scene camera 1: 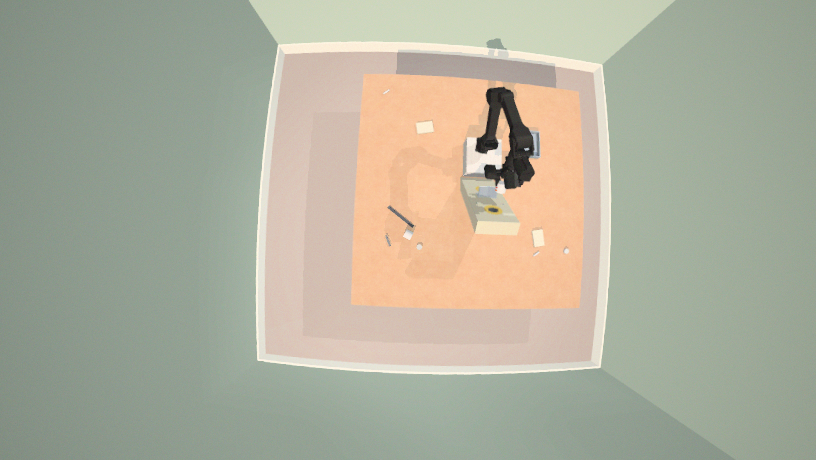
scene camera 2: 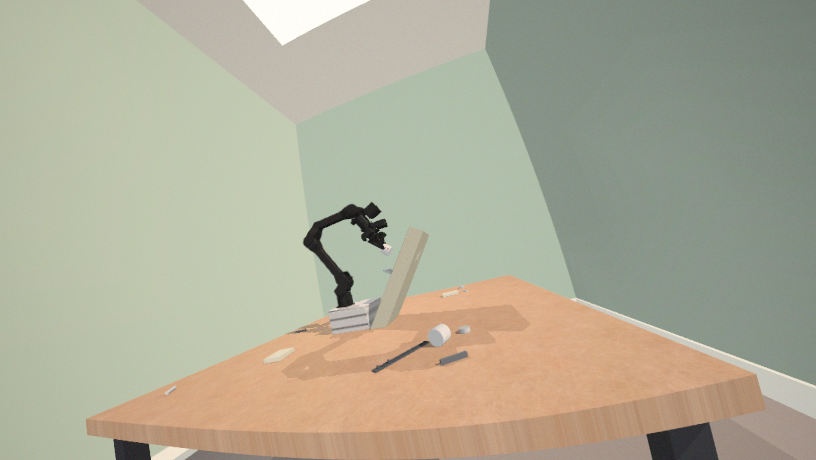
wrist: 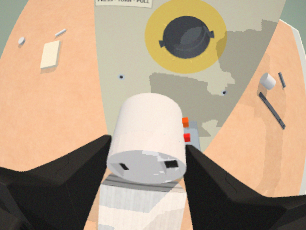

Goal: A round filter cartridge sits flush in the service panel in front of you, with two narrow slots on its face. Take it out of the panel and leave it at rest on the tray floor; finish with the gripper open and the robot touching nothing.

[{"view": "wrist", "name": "gripper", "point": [148,146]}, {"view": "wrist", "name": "round filter cartridge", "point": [148,140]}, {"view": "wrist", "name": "beige service panel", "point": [204,63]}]
